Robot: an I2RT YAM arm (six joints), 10 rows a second.
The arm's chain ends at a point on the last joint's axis. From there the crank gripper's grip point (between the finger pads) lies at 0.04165 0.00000 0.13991 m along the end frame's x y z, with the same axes.
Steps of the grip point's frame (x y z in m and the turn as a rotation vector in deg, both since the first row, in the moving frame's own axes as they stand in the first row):
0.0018, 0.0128, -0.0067, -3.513, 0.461, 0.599
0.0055, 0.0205, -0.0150, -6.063, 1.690, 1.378
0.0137, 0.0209, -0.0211, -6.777, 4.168, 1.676
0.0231, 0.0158, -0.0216, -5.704, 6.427, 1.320
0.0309, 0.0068, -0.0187, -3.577, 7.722, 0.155
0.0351, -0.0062, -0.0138, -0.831, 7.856, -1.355
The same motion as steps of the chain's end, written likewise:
0.0007, 0.0038, -0.0061, -3.513, 0.461, 0.599
0.0016, 0.0047, -0.0129, -6.063, 1.690, 1.378
0.0039, 0.0032, -0.0167, -6.777, 4.168, 1.676
0.0079, 0.0010, -0.0153, -5.704, 6.427, 1.320
0.0125, -0.0019, -0.0116, -3.577, 7.722, 0.155
0.0164, -0.0070, -0.0068, -0.831, 7.856, -1.355

